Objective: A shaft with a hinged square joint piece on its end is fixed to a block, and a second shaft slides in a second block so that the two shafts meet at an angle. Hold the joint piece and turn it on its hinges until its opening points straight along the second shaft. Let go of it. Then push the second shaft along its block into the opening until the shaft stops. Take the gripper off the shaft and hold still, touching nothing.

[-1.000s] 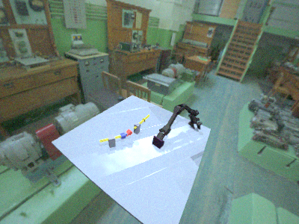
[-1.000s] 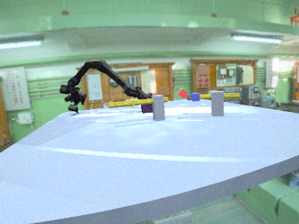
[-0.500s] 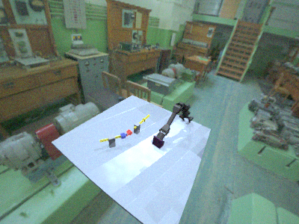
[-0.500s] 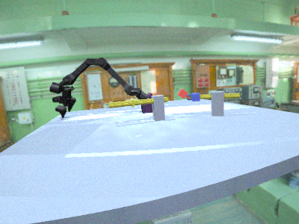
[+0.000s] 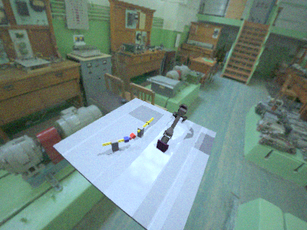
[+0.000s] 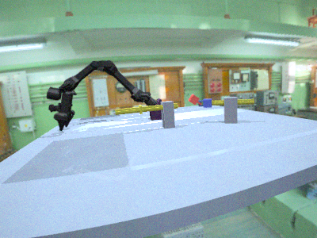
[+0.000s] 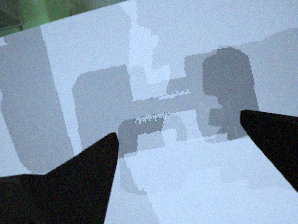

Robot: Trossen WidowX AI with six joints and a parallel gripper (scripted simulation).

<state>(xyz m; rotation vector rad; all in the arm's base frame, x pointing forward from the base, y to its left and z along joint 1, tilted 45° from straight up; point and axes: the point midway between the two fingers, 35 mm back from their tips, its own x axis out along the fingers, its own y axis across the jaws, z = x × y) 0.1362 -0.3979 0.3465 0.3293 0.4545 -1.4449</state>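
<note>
My gripper tip is 11 cm short of the red joint piece, 73 cm to the right of it and 11 cm below it.
</note>
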